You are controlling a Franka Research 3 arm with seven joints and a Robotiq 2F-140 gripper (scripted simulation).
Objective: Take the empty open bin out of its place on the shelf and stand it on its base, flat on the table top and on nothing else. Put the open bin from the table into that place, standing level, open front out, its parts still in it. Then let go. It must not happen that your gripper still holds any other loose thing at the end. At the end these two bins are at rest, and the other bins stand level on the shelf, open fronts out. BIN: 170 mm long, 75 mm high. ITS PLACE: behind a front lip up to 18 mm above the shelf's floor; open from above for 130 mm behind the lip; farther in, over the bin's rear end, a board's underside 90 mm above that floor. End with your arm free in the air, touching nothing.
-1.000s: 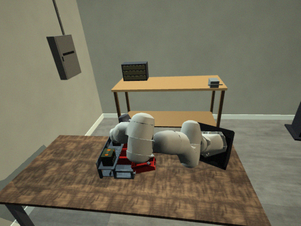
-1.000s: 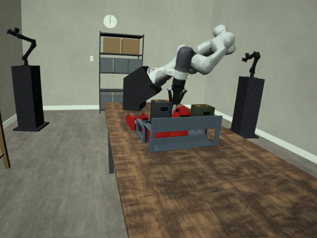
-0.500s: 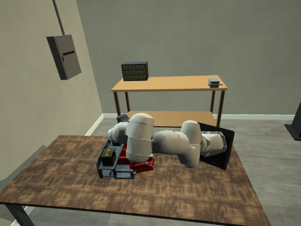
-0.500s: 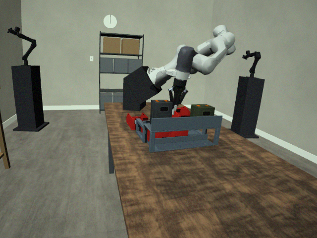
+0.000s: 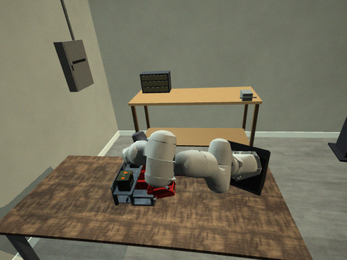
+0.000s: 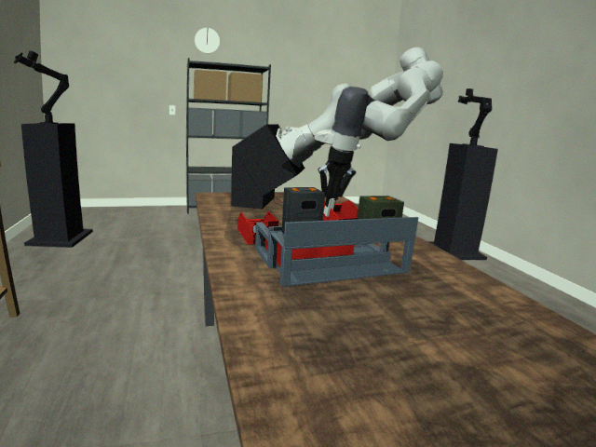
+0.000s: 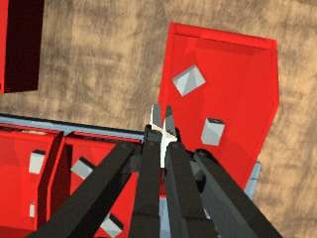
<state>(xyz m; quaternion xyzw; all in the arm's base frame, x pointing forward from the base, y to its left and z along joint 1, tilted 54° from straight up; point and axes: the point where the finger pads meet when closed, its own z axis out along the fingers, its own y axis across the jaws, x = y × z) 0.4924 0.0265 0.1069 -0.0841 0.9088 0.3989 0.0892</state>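
The grey shelf floor lies 180 mm ahead of my hand, 120 mm below it and 20 mm to the right of it. The rest, counted from my hand: olive box (210 mm ahead, 100 mm to the left, 30 mm above); then dark grey box (260 mm ahead, 130 mm to the right, 40 mm above); then shelf back board (300 mm ahead, 10 mm to the left, 10 mm above).
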